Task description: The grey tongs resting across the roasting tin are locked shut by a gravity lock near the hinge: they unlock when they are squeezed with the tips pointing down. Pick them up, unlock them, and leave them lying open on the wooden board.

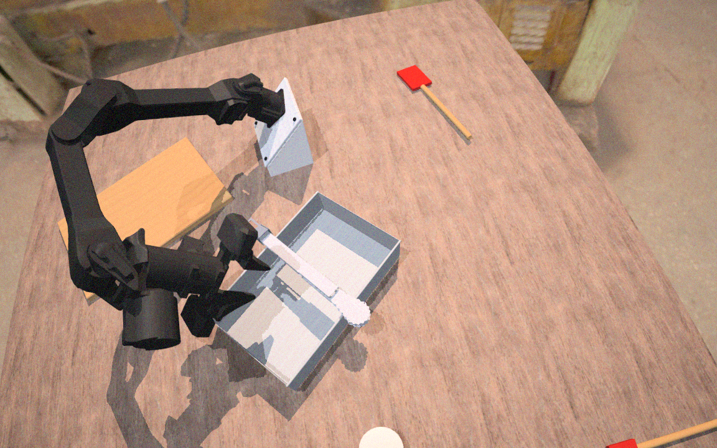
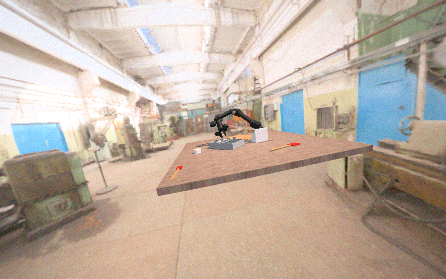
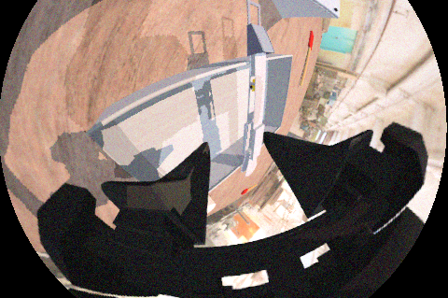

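My gripper tip is 10 mm past the grey roasting tin, 60 mm to the right of it and 60 mm above it. From my gripper tip the other things lie so: red spatula: 460 mm behind, 390 mm to the left, 80 mm below; then white round thing: 270 mm ahead, 150 mm to the left, 70 mm below; then wooden board: 250 mm behind, 300 mm to the right, 80 mm below.
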